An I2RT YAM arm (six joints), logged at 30 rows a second.
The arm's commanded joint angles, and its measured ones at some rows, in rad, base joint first. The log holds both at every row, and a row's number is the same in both.
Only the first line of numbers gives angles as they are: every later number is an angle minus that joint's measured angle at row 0.
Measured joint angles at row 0:
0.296 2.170 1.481 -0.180 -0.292 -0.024
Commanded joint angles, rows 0 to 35:
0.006 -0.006 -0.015 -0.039 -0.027 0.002
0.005 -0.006 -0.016 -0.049 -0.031 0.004
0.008 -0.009 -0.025 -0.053 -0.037 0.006
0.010 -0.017 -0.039 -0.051 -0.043 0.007
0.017 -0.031 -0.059 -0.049 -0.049 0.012
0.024 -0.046 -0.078 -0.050 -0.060 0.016
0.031 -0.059 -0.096 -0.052 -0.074 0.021
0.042 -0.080 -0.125 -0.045 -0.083 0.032
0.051 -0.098 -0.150 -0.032 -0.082 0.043
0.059 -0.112 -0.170 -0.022 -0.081 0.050
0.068 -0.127 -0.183 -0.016 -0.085 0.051
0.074 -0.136 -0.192 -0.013 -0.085 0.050
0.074 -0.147 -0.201 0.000 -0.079 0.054
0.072 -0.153 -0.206 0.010 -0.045 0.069
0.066 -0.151 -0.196 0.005 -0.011 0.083
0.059 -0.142 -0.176 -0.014 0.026 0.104
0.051 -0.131 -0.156 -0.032 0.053 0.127
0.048 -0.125 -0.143 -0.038 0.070 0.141
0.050 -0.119 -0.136 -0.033 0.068 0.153
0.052 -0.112 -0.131 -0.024 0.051 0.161
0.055 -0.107 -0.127 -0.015 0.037 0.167
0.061 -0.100 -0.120 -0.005 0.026 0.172
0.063 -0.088 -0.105 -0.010 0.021 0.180
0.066 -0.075 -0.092 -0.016 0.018 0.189
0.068 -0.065 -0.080 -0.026 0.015 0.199
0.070 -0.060 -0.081 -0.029 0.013 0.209
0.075 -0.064 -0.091 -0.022 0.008 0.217
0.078 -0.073 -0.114 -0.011 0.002 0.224
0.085 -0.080 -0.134 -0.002 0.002 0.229
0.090 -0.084 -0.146 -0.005 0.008 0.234
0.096 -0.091 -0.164 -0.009 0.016 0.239
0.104 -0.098 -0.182 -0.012 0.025 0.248
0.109 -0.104 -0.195 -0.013 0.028 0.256
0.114 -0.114 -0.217 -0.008 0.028 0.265
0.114 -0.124 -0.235 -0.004 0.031 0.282
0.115 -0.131 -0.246 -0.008 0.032 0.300
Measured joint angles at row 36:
0.110 -0.125 -0.214 0.090 0.015 0.229
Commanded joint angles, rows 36 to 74:
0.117 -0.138 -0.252 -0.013 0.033 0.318
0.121 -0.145 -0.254 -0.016 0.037 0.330
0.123 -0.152 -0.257 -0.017 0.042 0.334
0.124 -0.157 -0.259 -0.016 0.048 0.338
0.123 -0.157 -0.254 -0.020 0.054 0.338
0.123 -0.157 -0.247 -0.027 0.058 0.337
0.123 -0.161 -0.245 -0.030 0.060 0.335
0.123 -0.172 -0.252 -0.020 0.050 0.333
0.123 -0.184 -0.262 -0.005 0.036 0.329
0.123 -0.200 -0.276 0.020 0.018 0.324
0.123 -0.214 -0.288 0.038 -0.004 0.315
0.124 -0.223 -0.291 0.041 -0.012 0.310
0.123 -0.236 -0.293 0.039 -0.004 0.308
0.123 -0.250 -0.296 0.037 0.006 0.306
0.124 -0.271 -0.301 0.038 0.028 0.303
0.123 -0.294 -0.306 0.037 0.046 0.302
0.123 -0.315 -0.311 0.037 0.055 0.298
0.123 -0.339 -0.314 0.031 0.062 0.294
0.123 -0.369 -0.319 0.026 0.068 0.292
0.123 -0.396 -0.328 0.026 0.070 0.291
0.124 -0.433 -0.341 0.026 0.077 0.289
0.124 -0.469 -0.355 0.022 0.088 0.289
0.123 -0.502 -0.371 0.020 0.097 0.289
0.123 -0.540 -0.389 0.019 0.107 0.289
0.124 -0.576 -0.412 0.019 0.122 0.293
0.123 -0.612 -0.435 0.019 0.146 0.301
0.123 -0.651 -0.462 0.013 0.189 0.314
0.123 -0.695 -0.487 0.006 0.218 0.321
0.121 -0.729 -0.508 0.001 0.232 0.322
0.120 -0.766 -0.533 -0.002 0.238 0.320
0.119 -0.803 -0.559 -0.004 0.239 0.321
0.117 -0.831 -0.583 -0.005 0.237 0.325
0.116 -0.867 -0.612 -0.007 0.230 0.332
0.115 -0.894 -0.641 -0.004 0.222 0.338
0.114 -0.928 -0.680 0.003 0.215 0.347
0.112 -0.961 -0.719 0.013 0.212 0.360
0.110 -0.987 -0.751 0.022 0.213 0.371
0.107 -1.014 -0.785 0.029 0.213 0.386
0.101 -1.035 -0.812 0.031 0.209 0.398
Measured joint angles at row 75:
0.108 -0.993 -0.764 0.004 0.199 0.348
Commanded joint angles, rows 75 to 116:
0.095 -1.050 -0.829 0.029 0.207 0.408
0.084 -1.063 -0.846 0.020 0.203 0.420
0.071 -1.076 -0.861 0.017 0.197 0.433
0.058 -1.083 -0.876 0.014 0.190 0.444
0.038 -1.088 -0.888 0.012 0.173 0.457
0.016 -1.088 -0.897 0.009 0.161 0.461
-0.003 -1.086 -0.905 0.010 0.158 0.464
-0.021 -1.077 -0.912 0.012 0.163 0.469
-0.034 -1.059 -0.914 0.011 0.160 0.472
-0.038 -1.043 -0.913 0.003 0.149 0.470
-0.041 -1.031 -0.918 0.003 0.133 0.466
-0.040 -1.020 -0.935 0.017 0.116 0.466
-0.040 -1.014 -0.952 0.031 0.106 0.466
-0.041 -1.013 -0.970 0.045 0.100 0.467
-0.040 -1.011 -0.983 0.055 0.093 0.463
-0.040 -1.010 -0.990 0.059 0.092 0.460
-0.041 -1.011 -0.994 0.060 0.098 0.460
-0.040 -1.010 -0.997 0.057 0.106 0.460
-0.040 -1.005 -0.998 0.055 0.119 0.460
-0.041 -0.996 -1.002 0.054 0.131 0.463
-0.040 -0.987 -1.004 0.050 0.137 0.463
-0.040 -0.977 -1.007 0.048 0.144 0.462
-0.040 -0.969 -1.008 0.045 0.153 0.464
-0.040 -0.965 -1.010 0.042 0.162 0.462
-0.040 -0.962 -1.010 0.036 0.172 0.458
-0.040 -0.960 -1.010 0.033 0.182 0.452
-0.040 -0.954 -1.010 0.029 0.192 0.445
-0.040 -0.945 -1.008 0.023 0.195 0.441
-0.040 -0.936 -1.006 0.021 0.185 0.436
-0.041 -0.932 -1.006 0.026 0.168 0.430
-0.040 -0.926 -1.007 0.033 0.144 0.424
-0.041 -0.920 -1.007 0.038 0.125 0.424
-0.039 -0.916 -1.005 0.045 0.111 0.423
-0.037 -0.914 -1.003 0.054 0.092 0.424
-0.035 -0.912 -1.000 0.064 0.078 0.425
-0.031 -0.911 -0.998 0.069 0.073 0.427
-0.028 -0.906 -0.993 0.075 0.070 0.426
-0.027 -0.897 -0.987 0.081 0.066 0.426
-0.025 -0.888 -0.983 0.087 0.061 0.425
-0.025 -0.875 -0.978 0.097 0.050 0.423
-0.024 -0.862 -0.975 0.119 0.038 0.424
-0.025 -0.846 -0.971 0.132 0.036 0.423
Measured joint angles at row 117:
-0.027 -0.871 -0.982 0.076 0.075 0.426
